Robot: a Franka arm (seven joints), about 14 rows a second.
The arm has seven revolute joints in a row. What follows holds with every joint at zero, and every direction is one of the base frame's. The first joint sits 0.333 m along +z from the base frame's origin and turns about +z. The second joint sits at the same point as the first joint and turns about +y. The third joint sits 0.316 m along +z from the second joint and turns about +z. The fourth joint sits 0.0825 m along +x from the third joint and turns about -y. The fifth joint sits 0.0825 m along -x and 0.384 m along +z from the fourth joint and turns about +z. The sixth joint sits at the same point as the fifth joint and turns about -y. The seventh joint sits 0.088 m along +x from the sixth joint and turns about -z. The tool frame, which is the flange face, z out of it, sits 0.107 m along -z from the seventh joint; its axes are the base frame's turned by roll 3.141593, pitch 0 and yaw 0 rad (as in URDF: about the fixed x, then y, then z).
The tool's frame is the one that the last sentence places.
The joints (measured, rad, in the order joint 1, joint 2, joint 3, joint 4, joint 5, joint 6, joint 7), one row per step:
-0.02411, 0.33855, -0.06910, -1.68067, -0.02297, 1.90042, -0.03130
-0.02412, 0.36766, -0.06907, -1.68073, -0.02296, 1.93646, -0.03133
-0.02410, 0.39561, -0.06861, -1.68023, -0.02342, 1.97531, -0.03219
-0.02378, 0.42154, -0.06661, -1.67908, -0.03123, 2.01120, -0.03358
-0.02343, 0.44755, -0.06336, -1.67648, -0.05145, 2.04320, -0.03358
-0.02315, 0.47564, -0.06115, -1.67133, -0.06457, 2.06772, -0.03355
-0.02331, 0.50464, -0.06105, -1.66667, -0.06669, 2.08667, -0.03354
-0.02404, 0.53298, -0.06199, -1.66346, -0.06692, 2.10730, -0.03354
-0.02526, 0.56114, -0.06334, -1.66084, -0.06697, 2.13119, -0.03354
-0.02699, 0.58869, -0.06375, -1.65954, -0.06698, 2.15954, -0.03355
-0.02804, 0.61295, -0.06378, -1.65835, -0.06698, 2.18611, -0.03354
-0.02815, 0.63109, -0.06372, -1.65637, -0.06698, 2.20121, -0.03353
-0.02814, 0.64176, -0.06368, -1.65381, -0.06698, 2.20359, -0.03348
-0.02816, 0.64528, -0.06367, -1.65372, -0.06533, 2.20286, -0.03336
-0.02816, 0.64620, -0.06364, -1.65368, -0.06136, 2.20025, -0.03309
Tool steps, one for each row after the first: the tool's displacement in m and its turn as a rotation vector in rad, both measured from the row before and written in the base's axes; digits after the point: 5 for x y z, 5 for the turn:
0.00576, -0.00024, -0.01598, -0.00210, -0.00673, 0.00164
0.00572, 0.00001, -0.01489, -0.00250, -0.01118, 0.00332
0.00512, 0.00072, -0.01362, -0.00790, -0.01025, 0.00924
0.00469, 0.00090, -0.01339, -0.01744, -0.00679, 0.01578
0.00409, 0.00077, -0.01432, -0.01098, -0.00043, 0.01126
0.00284, -0.00014, -0.01571, -0.00216, 0.00565, 0.00280
0.00219, -0.00101, -0.01587, -0.00102, 0.00462, 0.00044
0.00194, -0.00155, -0.01582, -0.00116, 0.00178, -0.00020
0.00171, -0.00130, -0.01572, -0.00069, -0.00197, 0.00046
0.00139, -0.00061, -0.01374, -0.00044, -0.00338, 0.00129
0.00066, 0.00003, -0.01021, -0.00016, 0.00113, 0.00133
-0.00001, 0.00005, -0.00593, 0.00003, 0.00574, 0.00030
-0.00042, 0.00006, -0.00240, 0.00134, 0.00401, -0.00129
-0.00038, 0.00015, -0.00082, 0.00306, 0.00312, -0.00310

